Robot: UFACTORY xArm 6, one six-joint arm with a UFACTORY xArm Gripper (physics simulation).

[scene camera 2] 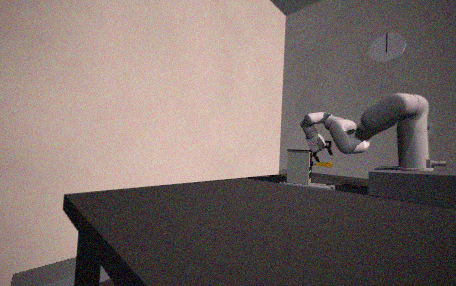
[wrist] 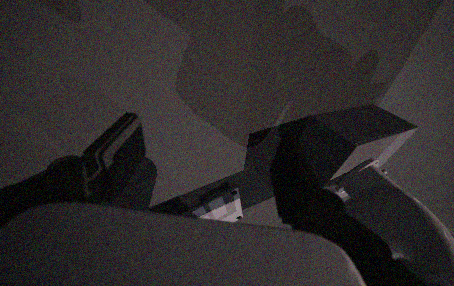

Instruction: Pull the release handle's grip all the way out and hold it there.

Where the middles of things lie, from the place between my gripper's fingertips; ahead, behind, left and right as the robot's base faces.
My gripper is now 370 mm to the right of the light base plate (wrist: 226,206), 120 mm above it and 40 mm past it.
